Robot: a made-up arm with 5 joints.
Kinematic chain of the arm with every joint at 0, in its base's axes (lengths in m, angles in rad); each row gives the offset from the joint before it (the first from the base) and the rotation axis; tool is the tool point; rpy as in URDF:
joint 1: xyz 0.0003 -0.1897 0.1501 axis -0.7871 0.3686 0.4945
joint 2: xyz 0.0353 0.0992 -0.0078 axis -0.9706 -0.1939 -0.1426
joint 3: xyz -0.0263 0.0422 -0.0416 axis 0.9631 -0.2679 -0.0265
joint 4: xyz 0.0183 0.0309 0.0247 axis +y
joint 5: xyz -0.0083 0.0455 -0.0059 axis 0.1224 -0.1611 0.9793
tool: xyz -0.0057 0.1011 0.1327 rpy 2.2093 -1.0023 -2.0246
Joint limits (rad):
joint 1: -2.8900..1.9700
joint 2: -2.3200..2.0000
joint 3: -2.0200..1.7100
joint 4: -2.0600..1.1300
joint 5: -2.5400..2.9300
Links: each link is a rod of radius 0.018 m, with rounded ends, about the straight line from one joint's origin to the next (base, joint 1, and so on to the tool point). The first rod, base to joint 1, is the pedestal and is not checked.
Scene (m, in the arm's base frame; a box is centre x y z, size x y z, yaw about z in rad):
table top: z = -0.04
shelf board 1: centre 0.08 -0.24 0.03 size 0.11 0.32 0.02 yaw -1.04
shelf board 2: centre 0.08 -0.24 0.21 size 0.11 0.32 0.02 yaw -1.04
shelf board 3: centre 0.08 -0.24 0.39 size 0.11 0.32 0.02 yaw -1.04
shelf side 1: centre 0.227 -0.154 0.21 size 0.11 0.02 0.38 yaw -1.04
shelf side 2: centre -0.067 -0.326 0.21 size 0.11 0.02 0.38 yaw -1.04
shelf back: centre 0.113 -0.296 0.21 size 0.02 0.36 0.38 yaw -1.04
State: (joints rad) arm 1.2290 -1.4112 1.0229 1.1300 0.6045
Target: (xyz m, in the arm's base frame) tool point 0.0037 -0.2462 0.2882
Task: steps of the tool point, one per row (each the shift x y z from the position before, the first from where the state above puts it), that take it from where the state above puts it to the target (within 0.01 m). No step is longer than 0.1 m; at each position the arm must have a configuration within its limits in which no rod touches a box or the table.
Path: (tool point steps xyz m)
1: -0.0173 0.0474 0.0096
2: -0.0375 0.0458 -0.0096
3: -0.0007 -0.0067 0.0521
4: -0.0136 -0.0177 0.0454
5: -0.0254 -0.0225 0.0342
6: -0.0340 -0.0207 0.0210
7: -0.0377 -0.0132 0.0091
8: 0.0239 -0.0369 0.0056
9: 0.0209 -0.0395 -0.0056

